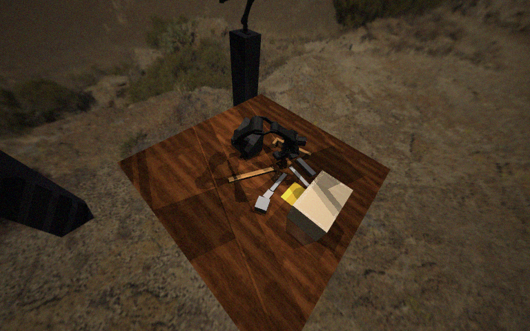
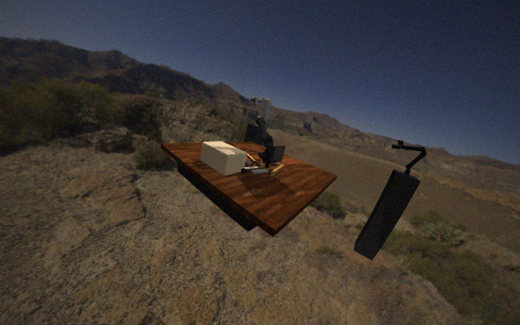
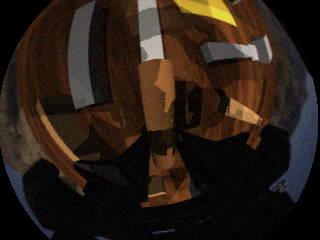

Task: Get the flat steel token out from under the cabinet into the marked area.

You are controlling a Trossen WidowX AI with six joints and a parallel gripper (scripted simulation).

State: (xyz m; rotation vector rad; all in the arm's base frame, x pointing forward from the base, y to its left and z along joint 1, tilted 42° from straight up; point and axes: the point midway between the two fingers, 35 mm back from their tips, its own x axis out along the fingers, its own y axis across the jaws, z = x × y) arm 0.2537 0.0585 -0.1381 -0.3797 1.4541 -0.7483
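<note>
Now: the grey bar 150 mm ahead of my gripper tip and 60 mm to the left of it. The rest, counted from my gripper tip: wooden stick 70 mm behind, 250 mm to the right; then grey block 120 mm ahead, 360 mm to the right, 10 mm above; then grey scraper 100 mm ahead, 230 mm to the right.
</note>
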